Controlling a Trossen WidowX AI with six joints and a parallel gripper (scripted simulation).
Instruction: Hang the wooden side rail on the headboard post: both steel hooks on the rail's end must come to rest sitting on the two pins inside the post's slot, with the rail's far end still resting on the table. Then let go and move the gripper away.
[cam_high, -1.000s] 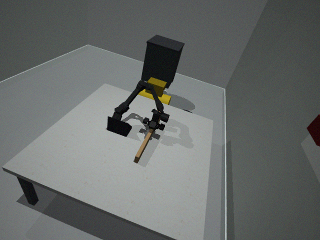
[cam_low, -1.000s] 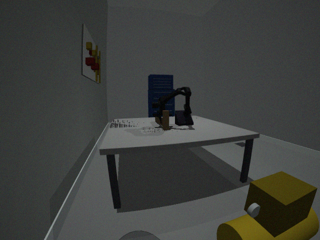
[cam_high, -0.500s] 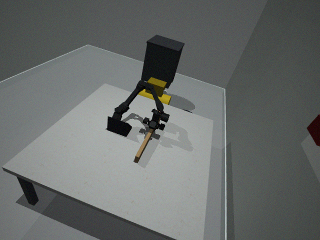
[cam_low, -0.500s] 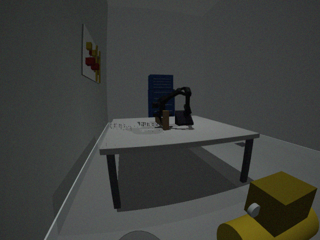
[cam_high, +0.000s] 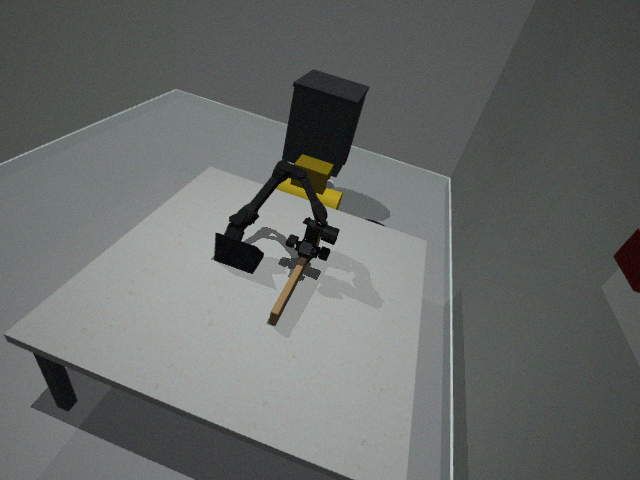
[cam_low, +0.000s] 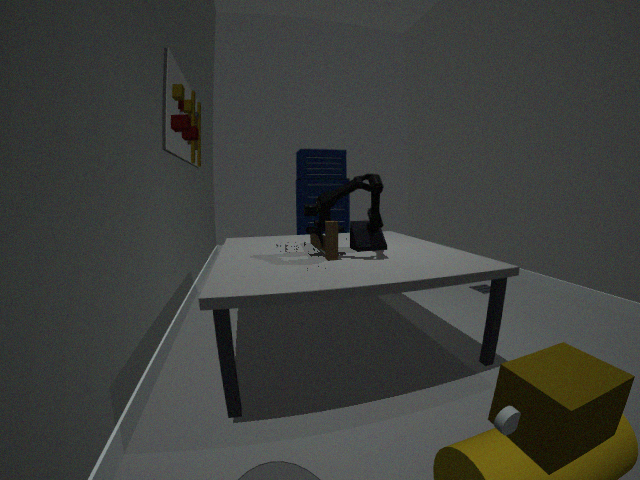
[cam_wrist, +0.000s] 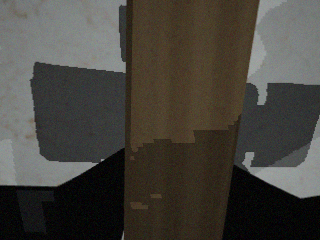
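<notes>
Now: gripper tip 12 cm to the right of the headboard post and 4 cm below it.
</notes>
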